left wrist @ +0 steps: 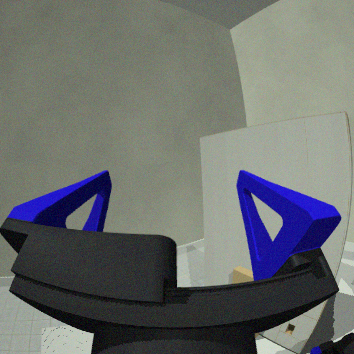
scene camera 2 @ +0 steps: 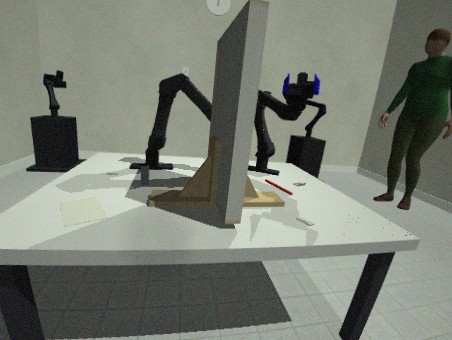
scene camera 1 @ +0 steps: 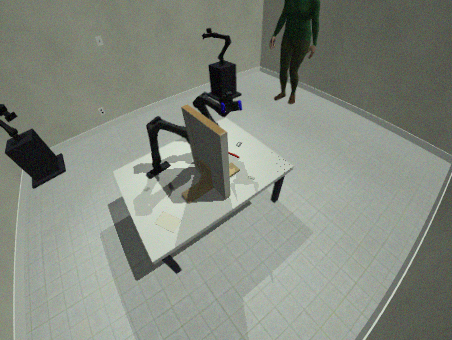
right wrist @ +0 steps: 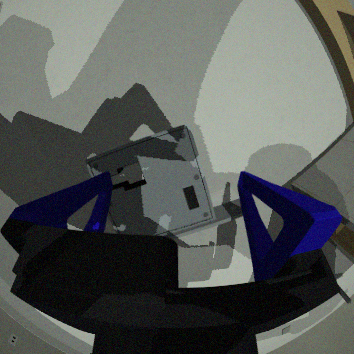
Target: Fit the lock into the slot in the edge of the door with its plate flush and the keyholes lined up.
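Seen in the pictures: left gripper, between the fingertips: (left wrist: 173, 177) (scene camera 2: 301, 74) (scene camera 1: 232, 106); right gripper, between the fingertips: (right wrist: 174, 178); left arm's base, origin of its link: (scene camera 2: 260, 170); right arm's base, origin of its link: (scene camera 2: 152, 167) (scene camera 1: 158, 170).
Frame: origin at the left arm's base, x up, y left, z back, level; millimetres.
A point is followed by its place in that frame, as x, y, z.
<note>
The grey door (scene camera 1: 212, 155) {358, -34, -601} (scene camera 2: 232, 110) {313, -12, -638} (left wrist: 280, 185) stands upright in wooden brackets (scene camera 1: 201, 182) {78, -135, -558} (scene camera 2: 202, 192) {34, -113, -545}. A small dark hole (left wrist: 290, 328) {70, -132, -393} shows low in its face in the left wrist view. Part of the door (right wrist: 327, 172) {40, -129, -357} shows at the right of the right wrist view. The lock (right wrist: 167, 192) {19, -141, -224}, a flat grey case with dark cutouts, lies tilted below my right gripper (right wrist: 174, 178) {20, -131, -230}, its long plate (right wrist: 226, 211) {17, -163, -271} toward the lower right. My right gripper is open and empty; the door hides it in both scene views. My left gripper (scene camera 1: 232, 105) {468, 135, -273} (scene camera 2: 301, 84) (left wrist: 173, 177) {468, 135, -273} is open and empty, raised beside the door.
The white table (scene camera 1: 145, 240) {0, -520, -897} (scene camera 2: 340, 240) {0, 326, -585} bears a red pen (scene camera 1: 233, 154) {6, 138, -248} (scene camera 2: 278, 187) {2, 119, -236}, a cream sheet (scene camera 1: 168, 221) {1, -377, -783} (scene camera 2: 82, 211) {1, -374, -789} and small grey pieces (scene camera 2: 299, 184) {7, 209, -146} (scene camera 2: 304, 221) {2, 227, -519}. Two black pedestals (scene camera 1: 35, 155) (scene camera 1: 222, 79) and a person in green (scene camera 1: 297, 40) (scene camera 2: 425, 100) stand beyond the table.
</note>
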